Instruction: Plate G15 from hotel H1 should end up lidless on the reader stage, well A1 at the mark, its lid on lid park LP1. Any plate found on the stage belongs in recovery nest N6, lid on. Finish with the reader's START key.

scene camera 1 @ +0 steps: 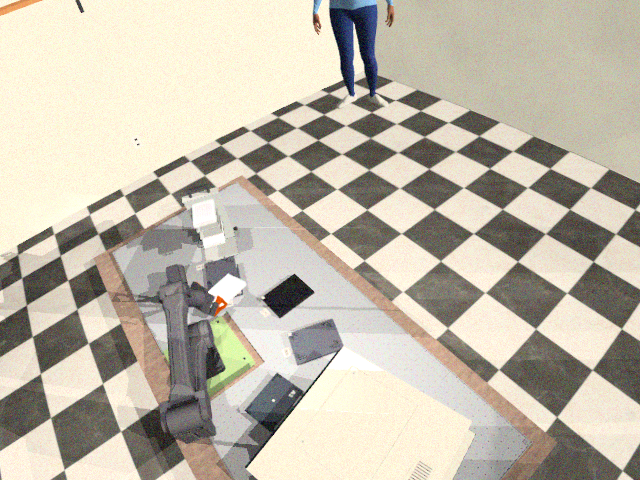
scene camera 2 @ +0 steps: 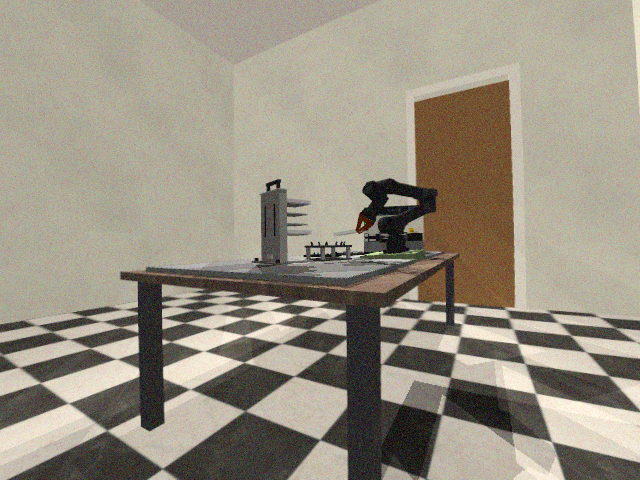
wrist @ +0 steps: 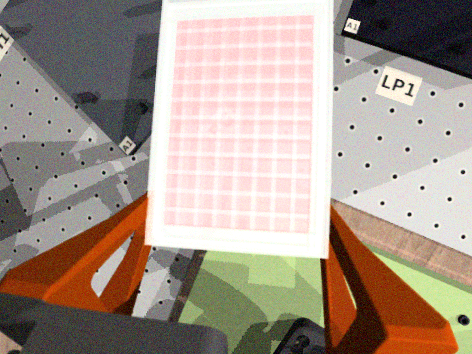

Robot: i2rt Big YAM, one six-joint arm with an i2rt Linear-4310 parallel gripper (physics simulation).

Labels:
A reader (scene camera 1: 457, 459): 96 cm from the lens. A dark nest N6 (scene camera 1: 316, 341): 133 cm from the lens. The marked spots on the reader and the dark nest N6 are 61 cm apart.

